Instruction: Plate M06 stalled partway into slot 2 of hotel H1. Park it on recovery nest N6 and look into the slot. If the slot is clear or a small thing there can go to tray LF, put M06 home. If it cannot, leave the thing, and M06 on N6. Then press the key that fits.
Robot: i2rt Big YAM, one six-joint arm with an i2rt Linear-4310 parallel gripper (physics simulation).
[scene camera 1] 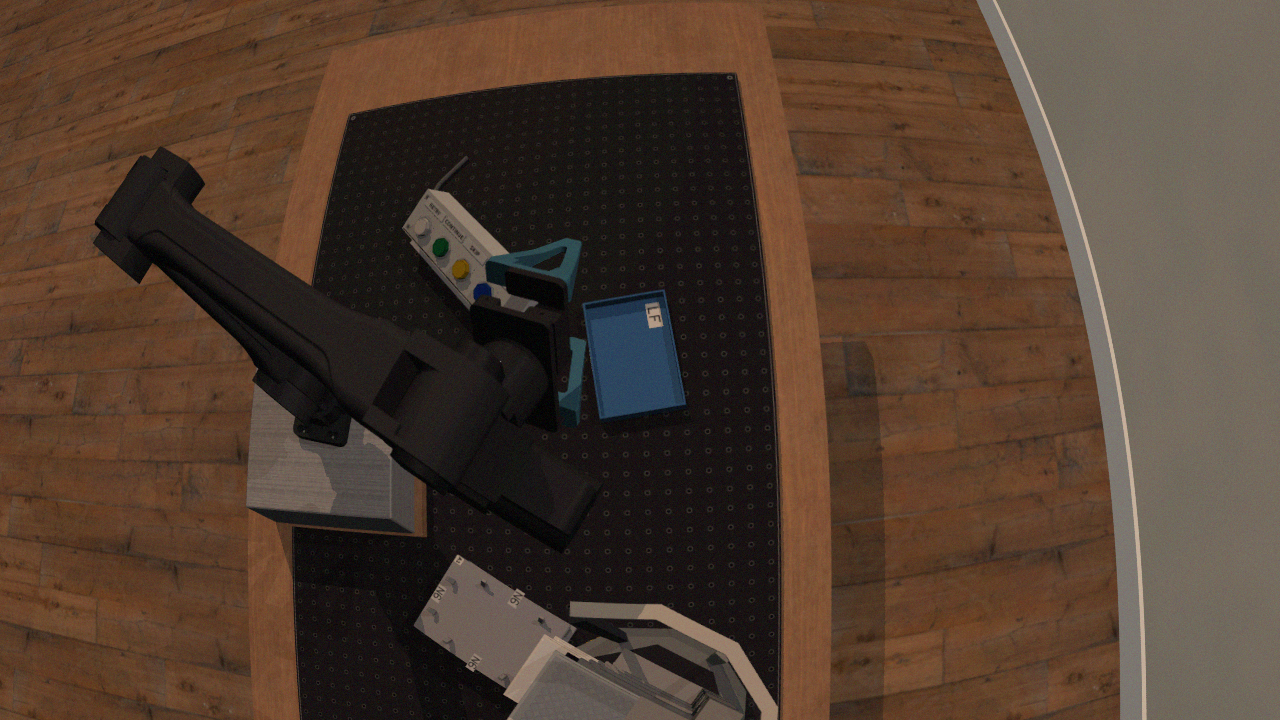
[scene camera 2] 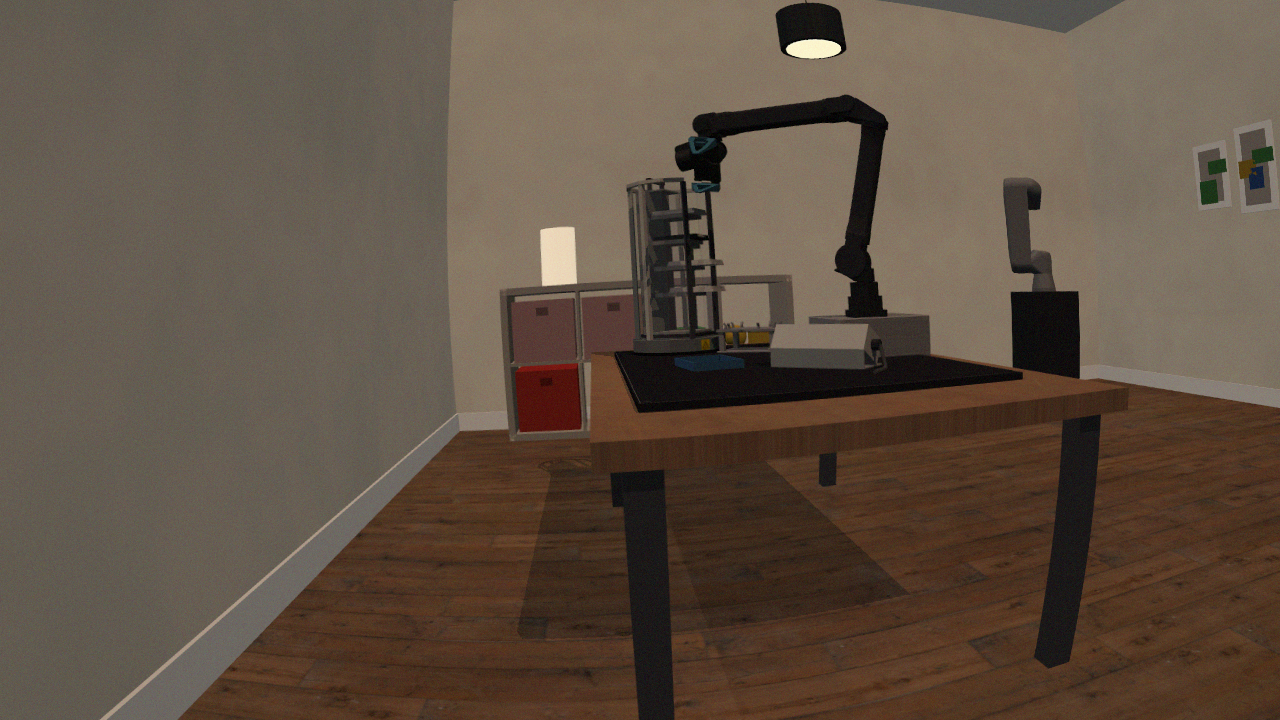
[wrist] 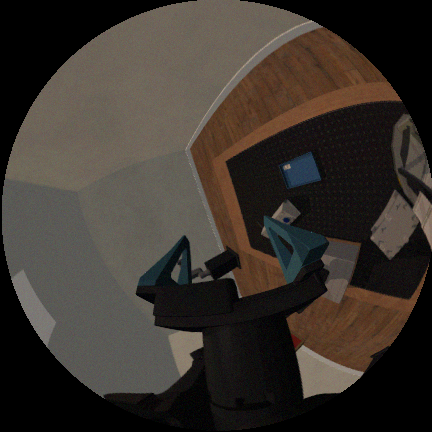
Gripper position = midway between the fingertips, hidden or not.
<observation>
My gripper (scene camera 1: 576,291) is open, holding nothing. Further things: a tall slotted rack (scene camera 1: 664,657), a white button box (scene camera 1: 456,246) and a blue tray (scene camera 1: 659,293).
My gripper shows as well in scene camera 2 (scene camera 2: 696,173) and in the wrist view (wrist: 224,229). The tall slotted rack shows as well in scene camera 2 (scene camera 2: 670,319) and in the wrist view (wrist: 402,165).
</observation>
